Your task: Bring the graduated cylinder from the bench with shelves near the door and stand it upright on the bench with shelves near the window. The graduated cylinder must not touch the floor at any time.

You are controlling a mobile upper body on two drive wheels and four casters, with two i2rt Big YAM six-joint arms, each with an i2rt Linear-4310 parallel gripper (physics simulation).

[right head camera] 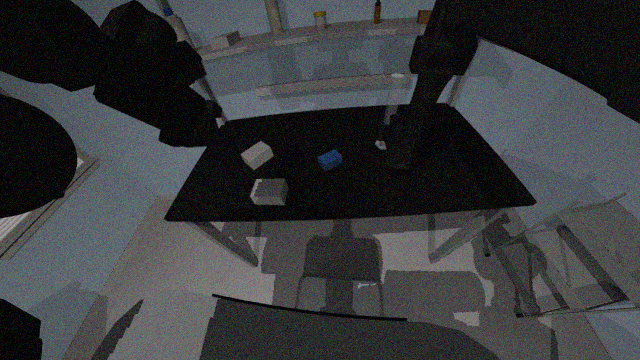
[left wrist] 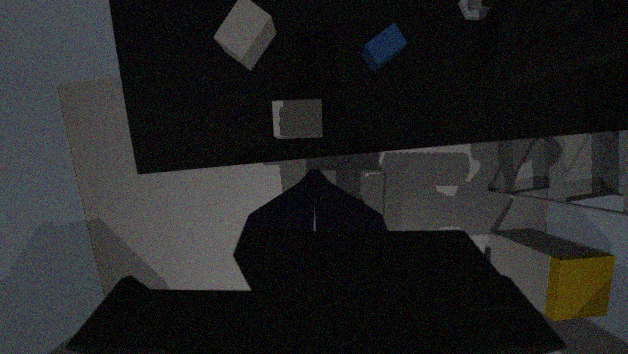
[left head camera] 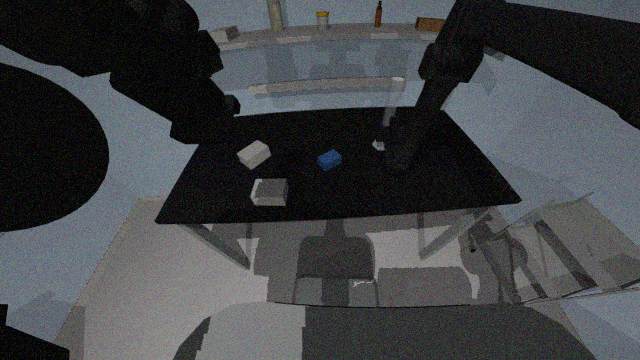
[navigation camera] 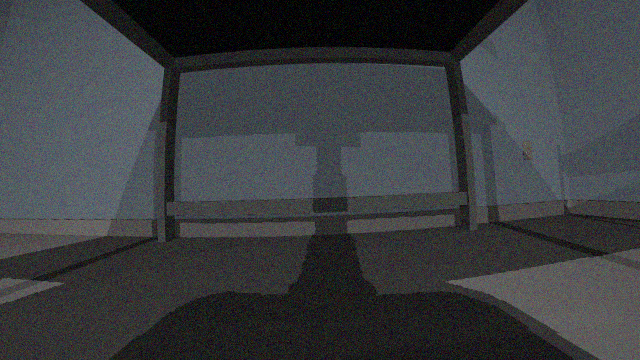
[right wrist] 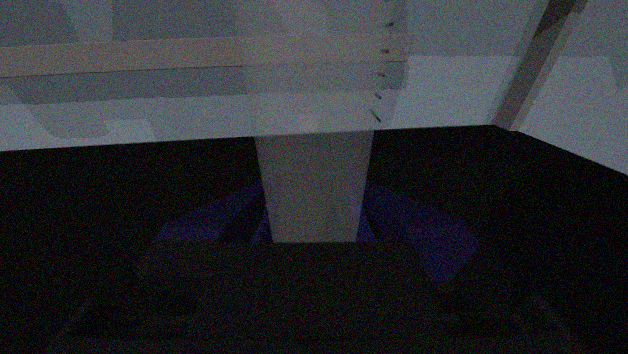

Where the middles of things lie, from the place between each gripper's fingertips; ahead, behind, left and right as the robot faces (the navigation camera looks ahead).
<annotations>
Now: left hand 43 cm short of the graduated cylinder (right wrist: 313, 82), 43 cm to the left of it and 21 cm above it.
The graduated cylinder lies 30 mm behind my right hand and 50 mm above it.
</annotations>
